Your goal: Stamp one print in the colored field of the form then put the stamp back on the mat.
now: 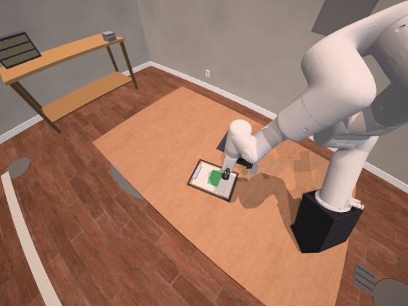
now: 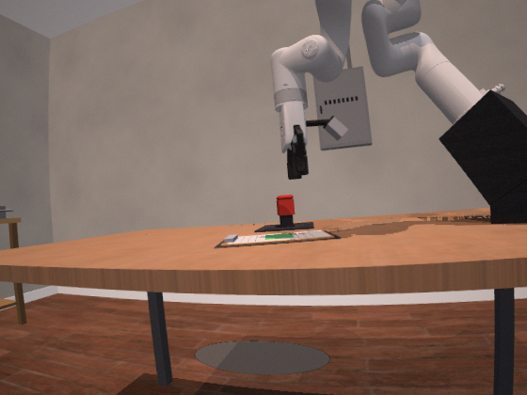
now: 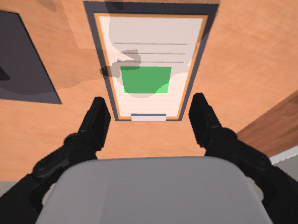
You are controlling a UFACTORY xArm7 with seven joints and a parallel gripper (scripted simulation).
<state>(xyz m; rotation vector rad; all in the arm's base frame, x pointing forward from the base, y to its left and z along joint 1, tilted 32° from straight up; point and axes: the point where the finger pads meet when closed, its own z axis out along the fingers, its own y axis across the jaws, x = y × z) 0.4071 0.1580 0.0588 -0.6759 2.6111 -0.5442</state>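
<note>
Now: the red stamp 28 cm to the right of my hand, 13 cm ahead of it and 9 cm below it. Also, from my hand: dark mat: 28 cm to the right, 14 cm below, 13 cm ahead; form: 14 cm below, 6 cm ahead, 3 cm to the left; black stamp base: 28 cm to the right, 13 cm ahead, 12 cm below.
</note>
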